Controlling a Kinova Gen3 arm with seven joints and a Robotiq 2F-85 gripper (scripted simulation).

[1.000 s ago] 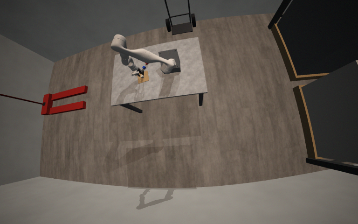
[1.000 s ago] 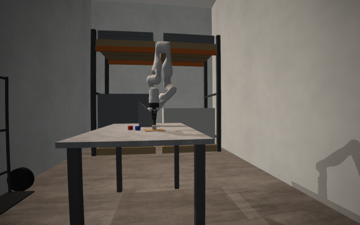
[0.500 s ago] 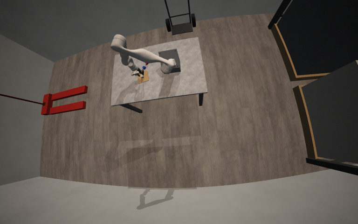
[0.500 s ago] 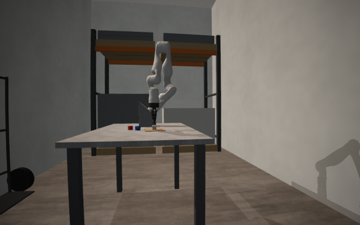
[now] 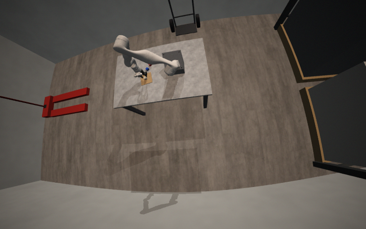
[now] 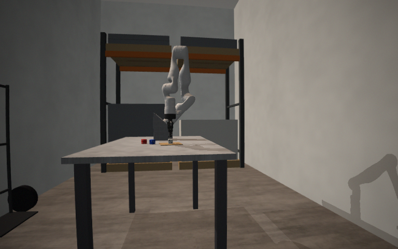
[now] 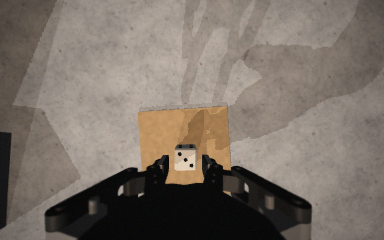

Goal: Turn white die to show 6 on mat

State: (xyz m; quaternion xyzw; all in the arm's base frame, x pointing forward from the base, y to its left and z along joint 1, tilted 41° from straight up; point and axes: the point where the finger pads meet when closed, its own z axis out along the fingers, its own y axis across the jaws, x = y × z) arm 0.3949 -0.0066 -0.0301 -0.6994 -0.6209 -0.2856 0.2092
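Now: hand 4 cm above the white die. From my hand the other things lie so: tan mat (6 cm below); red die (8 cm behind, 17 cm to the right, 5 cm below); blue die (4 cm behind, 12 cm to the right, 5 cm below).
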